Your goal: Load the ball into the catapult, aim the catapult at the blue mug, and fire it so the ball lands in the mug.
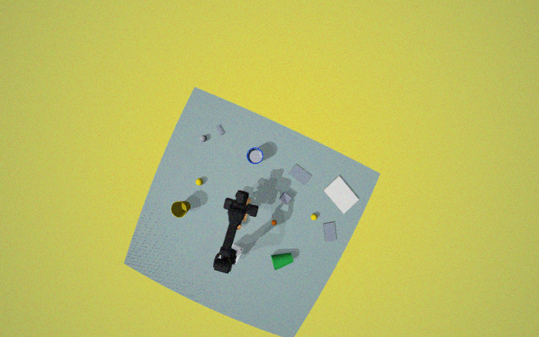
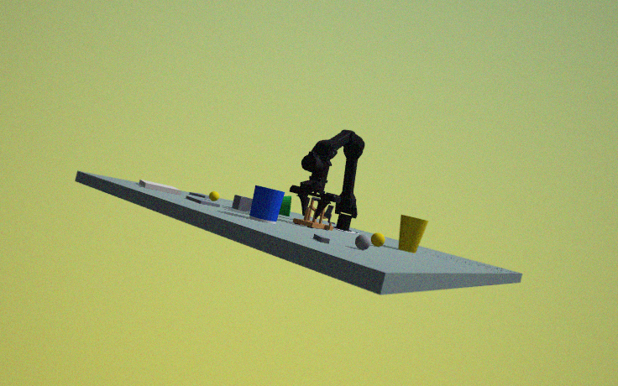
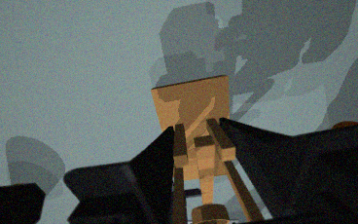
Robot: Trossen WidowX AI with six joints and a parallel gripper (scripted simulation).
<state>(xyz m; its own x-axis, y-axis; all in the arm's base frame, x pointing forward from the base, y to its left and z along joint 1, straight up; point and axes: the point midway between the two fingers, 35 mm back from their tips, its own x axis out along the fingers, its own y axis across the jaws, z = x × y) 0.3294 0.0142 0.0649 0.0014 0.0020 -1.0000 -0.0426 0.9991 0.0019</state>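
The orange ball is 5 cm behind my gripper tip, 21 cm to the right of it and 2 cm below it. From my gripper tip the other things lie so: blue mug (29 cm ahead, 1 cm to the left); yellow cup (13 cm behind, 34 cm to the left); wooden catapult (7 cm behind, 1 cm to the left, 2 cm above).
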